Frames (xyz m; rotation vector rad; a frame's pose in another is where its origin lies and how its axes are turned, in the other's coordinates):
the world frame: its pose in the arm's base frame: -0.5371 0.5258 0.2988 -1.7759 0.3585 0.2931
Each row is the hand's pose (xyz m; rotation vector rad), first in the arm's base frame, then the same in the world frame.
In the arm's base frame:
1: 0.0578 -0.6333 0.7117 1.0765 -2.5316 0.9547
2: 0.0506 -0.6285 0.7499 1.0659 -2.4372 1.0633
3: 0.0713 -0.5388 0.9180 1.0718 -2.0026 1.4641
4: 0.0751 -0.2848 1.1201 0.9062 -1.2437 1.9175
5: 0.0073 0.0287 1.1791 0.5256 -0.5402 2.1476
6: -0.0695 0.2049 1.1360 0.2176 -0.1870 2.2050
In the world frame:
1: 0.4865 -0.3557 -1.2267 -0.4002 2.2226 1.1208
2: 0.4648 -0.3881 -1.2307 -0.4446 2.3091 1.0291
3: 0.4118 -0.5658 -1.1821 -0.6363 2.5821 0.5617
4: 0.3164 -0.8022 -0.9812 -0.8984 2.9047 -0.2802
5: 0.2050 -0.8953 -0.6891 0.8230 -2.5041 0.9504
6: 0.1360 -0.8641 -0.5073 0.6529 -2.1440 1.1656

